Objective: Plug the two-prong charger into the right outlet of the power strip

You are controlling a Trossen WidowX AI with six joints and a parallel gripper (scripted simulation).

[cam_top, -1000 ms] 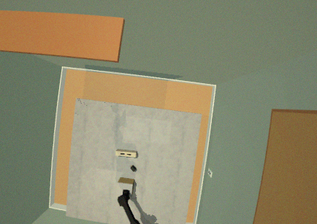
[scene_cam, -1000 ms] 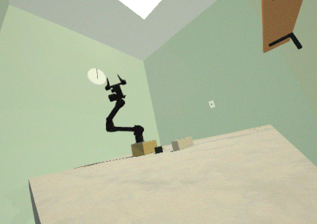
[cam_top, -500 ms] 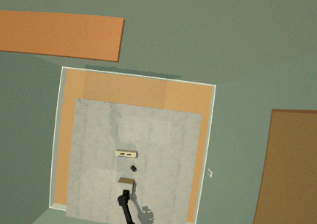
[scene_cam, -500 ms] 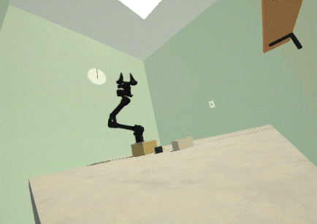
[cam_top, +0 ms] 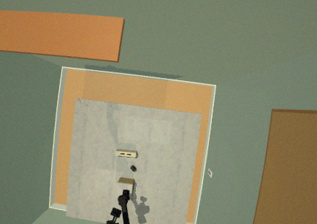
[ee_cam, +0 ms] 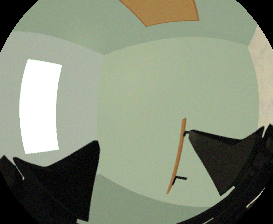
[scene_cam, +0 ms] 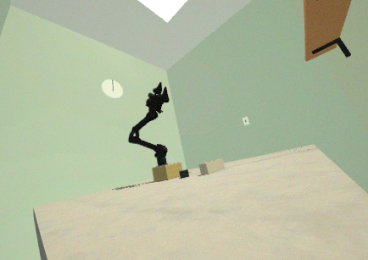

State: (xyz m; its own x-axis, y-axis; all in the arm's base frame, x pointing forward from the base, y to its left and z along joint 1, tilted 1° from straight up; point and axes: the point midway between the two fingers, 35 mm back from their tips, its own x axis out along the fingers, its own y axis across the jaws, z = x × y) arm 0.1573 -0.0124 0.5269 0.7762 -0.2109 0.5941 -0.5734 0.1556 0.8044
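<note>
Right now the black two-prong charger is 620 mm below my gripper tip, 40 mm ahead of it and 10 mm to the left of it.
</note>
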